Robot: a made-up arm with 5 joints.
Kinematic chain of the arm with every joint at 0, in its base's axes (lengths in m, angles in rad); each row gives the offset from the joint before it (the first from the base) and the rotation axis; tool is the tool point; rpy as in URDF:
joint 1: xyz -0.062 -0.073 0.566 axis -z
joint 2: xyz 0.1 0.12 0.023 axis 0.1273 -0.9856 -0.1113
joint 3: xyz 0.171 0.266 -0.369 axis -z
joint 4: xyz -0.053 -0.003 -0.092 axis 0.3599 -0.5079 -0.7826
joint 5: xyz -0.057 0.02 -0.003 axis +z
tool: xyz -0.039 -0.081 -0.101 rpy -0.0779 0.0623 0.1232
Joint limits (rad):
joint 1: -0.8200..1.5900
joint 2: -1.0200..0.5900
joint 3: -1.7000..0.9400
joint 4: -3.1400..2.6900
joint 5: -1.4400..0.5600
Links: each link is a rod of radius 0.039 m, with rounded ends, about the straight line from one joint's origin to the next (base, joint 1, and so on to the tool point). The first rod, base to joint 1, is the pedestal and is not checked.
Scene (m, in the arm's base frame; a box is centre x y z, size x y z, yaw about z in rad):
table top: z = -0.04
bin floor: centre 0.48 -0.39 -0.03 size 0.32 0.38 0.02 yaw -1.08
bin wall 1: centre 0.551 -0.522 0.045 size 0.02 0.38 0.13 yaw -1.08
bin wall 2: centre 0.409 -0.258 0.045 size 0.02 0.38 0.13 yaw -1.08
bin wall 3: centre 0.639 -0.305 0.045 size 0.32 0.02 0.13 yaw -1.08
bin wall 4: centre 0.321 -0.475 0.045 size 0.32 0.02 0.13 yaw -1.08
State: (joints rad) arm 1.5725 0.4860 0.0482 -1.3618 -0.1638
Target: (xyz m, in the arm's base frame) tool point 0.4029 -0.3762 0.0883
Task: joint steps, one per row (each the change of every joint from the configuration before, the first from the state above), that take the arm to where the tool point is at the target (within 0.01 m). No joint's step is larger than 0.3 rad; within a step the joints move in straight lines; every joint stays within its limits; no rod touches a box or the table.
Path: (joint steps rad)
1: -0.0757 0.0347 0.2973 0.2492 -0.1098
2: -0.0758 0.0346 0.2972 0.2493 -0.1098
3: -0.0757 0.0347 0.2973 0.2492 -0.1098
4: 0.1224 -0.1118 -0.1372 0.2170 0.0169
5: 0.1223 -0.1117 -0.1371 0.2169 0.0170

